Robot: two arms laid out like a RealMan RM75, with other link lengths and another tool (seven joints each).
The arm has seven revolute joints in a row. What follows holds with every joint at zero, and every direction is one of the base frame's. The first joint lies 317.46 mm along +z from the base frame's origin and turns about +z. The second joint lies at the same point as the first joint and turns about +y. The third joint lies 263.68 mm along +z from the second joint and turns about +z. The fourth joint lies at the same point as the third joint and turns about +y. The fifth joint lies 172.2 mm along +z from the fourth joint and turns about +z. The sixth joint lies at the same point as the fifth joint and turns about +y. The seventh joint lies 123.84 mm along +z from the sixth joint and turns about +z. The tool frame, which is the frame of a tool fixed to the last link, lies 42 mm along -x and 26 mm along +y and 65 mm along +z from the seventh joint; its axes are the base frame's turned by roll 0, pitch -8.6 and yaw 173.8 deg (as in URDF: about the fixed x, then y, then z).
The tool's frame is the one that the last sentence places.
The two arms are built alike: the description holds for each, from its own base.
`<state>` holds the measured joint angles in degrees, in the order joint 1, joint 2, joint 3, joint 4, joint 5, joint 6, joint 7, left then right.
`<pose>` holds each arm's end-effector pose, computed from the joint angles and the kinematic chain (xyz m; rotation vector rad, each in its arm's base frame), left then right.
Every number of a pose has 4 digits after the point. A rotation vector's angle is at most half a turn.
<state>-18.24 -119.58 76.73 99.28 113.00 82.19 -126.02 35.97 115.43 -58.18 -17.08 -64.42 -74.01 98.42</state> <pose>-0.1503 0.2604 0.0429 -0.4809 2.6199 0.4619 0.1642 0.4016 0.1050 -1.1155 -1.9645 -0.3189</pose>
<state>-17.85 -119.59 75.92 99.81 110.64 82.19 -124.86 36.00 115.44 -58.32 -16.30 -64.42 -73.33 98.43</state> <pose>-0.1447 0.2596 0.0463 -0.4501 2.5879 0.4527 0.1679 0.4024 0.1019 -1.1400 -1.9611 -0.3240</pose>
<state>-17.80 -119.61 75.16 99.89 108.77 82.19 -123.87 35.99 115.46 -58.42 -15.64 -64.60 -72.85 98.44</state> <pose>-0.1400 0.2599 0.0491 -0.4264 2.5620 0.4448 0.1711 0.4025 0.0988 -1.1606 -1.9608 -0.3262</pose>
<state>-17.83 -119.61 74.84 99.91 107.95 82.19 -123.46 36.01 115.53 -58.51 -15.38 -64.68 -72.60 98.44</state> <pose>-0.1378 0.2601 0.0503 -0.4155 2.5507 0.4410 0.1721 0.4024 0.0969 -1.1695 -1.9613 -0.3262</pose>
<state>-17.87 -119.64 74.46 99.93 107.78 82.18 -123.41 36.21 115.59 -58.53 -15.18 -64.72 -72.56 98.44</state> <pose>-0.1373 0.2611 0.0514 -0.4151 2.5445 0.4460 0.1712 0.4027 0.0957 -1.1710 -1.9624 -0.3225</pose>
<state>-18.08 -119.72 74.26 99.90 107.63 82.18 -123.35 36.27 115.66 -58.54 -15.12 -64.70 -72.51 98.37</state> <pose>-0.1358 0.2618 0.0517 -0.4108 2.5402 0.4456 0.1709 0.4028 0.0951 -1.1711 -1.9625 -0.3219</pose>
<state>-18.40 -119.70 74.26 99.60 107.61 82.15 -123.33 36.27 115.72 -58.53 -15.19 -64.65 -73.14 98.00</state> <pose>-0.1351 0.2627 0.0513 -0.4097 2.5404 0.4420 0.1687 0.4012 0.0955 -1.1562 -1.9663 -0.3155</pose>
